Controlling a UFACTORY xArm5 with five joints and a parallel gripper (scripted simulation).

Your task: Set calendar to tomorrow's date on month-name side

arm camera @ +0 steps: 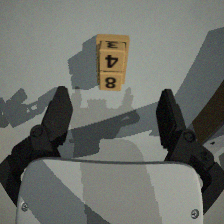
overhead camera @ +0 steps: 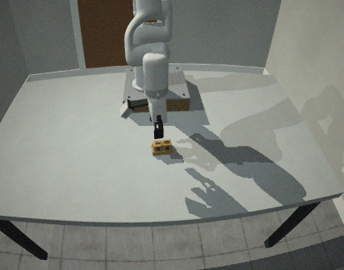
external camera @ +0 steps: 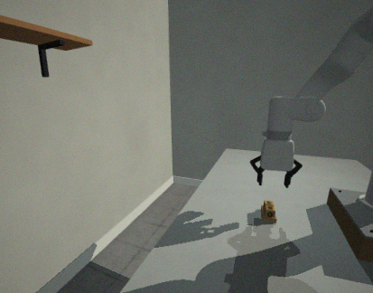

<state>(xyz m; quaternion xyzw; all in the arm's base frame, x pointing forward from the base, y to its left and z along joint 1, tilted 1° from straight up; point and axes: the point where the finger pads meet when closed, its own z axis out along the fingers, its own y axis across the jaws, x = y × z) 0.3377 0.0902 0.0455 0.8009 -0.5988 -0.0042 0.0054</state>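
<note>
Right now the wooden calendar tray is 110 mm below my hand and 20 mm to the left of it.
</note>
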